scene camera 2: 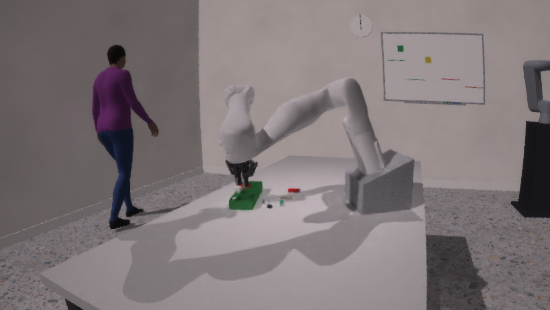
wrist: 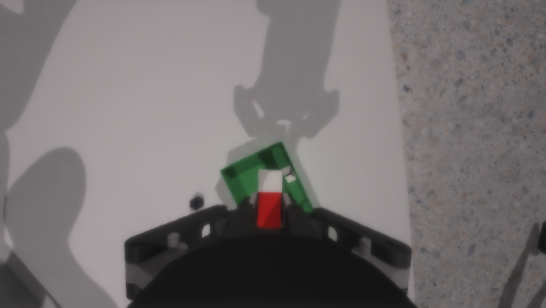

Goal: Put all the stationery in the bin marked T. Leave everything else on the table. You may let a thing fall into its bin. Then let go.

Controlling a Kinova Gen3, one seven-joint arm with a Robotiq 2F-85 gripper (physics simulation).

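Places are measured from the arm's base along level axes (x ahead, y left, z up), in metres.
Where they show: gripper, fingertip midpoint: (scene camera 2: 242,187) (wrist: 269,202); arm's base, origin of the base link: (scene camera 2: 373,168).
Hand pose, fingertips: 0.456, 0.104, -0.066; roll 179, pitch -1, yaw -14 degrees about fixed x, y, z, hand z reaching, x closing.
Note:
Things, the pixels of their top centre, and the offset from my fingertips, as dx, dy, dz. "spot": a spot on its surface instead.
- white block, middle of its top: (wrist: 269,205) +0.000, +0.000, +0.009
- green bin unit, middle of its top: (wrist: 295,248) (scene camera 2: 246,189) +0.018, -0.073, -0.028
- compartment with the T label, surface spot: (wrist: 289,174) spot: +0.030, +0.016, -0.039
- small red thing, middle of its top: (scene camera 2: 294,188) -0.130, -0.213, -0.053
- small green thing, middle of its top: (scene camera 2: 281,201) -0.131, -0.045, -0.057
- black nut-like thing, middle of its top: (wrist: 195,204) (scene camera 2: 269,205) -0.102, -0.002, -0.059
My gripper (scene camera 2: 242,185) (wrist: 269,202) is shut on a red and white block (wrist: 270,215), which looks like an eraser in a red sleeve. It holds the block over the green bin unit (scene camera 2: 243,204) (wrist: 245,162). In the wrist view the block's white end overlaps the compartment with the T label (wrist: 289,174); the fingers hide the rest of the unit. A small red thing (scene camera 2: 294,190), a small green thing (scene camera 2: 281,202) and a black nut-like thing (scene camera 2: 269,206) (wrist: 197,202) lie on the table beside the unit, too small to make out well.
The white table's edge (wrist: 395,100) runs beyond the bin unit, with speckled floor past it. The arm's grey base block (scene camera 2: 385,187) stands at the table's right side. A person in a purple top (scene camera 2: 114,100) stands on the floor to the left.

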